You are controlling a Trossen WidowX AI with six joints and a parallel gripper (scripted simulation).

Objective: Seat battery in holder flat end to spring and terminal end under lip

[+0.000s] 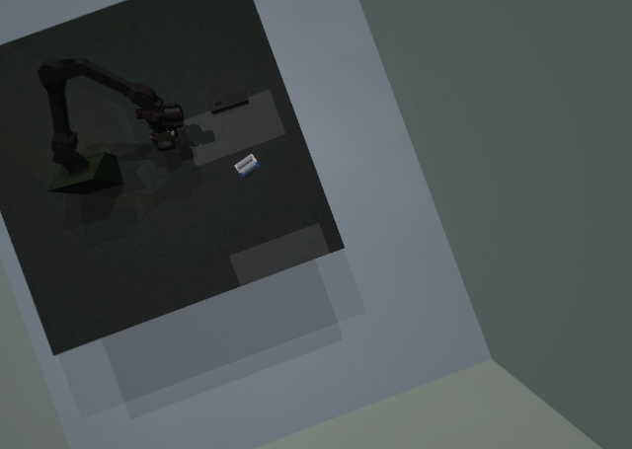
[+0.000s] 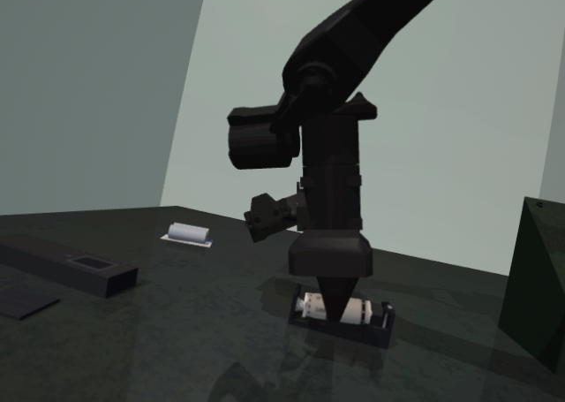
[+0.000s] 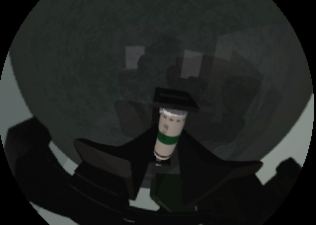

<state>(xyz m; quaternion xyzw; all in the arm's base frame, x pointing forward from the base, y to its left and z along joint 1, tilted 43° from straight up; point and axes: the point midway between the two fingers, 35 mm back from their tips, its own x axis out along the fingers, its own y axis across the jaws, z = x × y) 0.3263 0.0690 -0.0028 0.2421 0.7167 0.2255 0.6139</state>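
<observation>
Now: gripper tip 1 cm below the battery. Also, from my gripper tip: flat dark plate (26 cm ahead, 12 cm to the left, 1 cm below); long black box (29 cm ahead, 4 cm to the left); card (27 cm ahead, 24 cm to the right).
</observation>
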